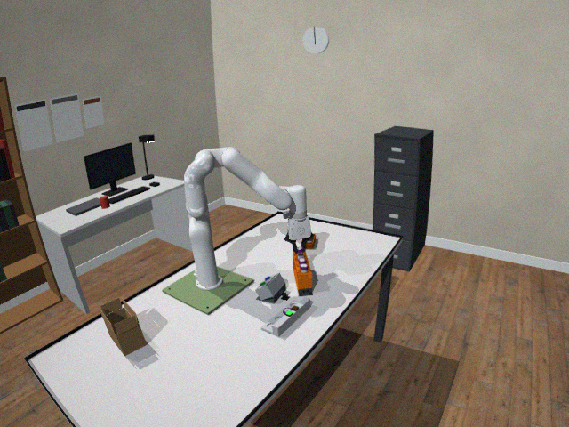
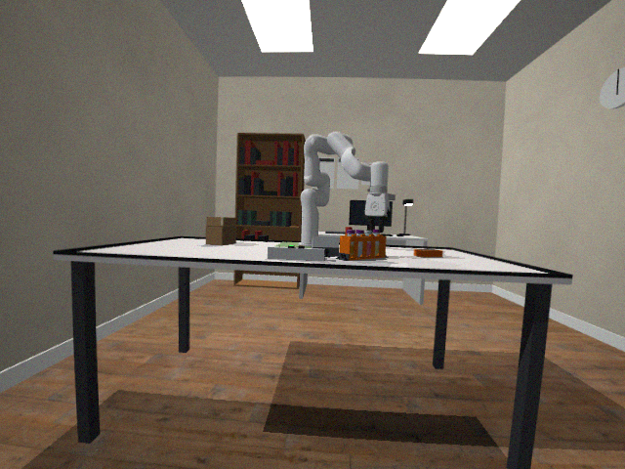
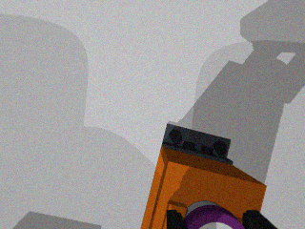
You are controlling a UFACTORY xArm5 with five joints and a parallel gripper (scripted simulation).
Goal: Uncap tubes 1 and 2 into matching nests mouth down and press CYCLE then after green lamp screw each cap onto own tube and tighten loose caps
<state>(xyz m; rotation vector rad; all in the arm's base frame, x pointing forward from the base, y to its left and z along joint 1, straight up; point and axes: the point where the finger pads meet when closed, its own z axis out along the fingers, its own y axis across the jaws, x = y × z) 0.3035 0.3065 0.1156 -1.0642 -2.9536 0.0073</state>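
My gripper is now 10 mm above the purple cap marked 1. Also, from my hand: grey key housing: 230 mm to the right, 80 mm below, 20 mm behind; then cap 4: 130 mm to the right, 90 mm ahead, 20 mm below; then blue cycle key: 210 mm to the right, 60 mm below, 40 mm behind.
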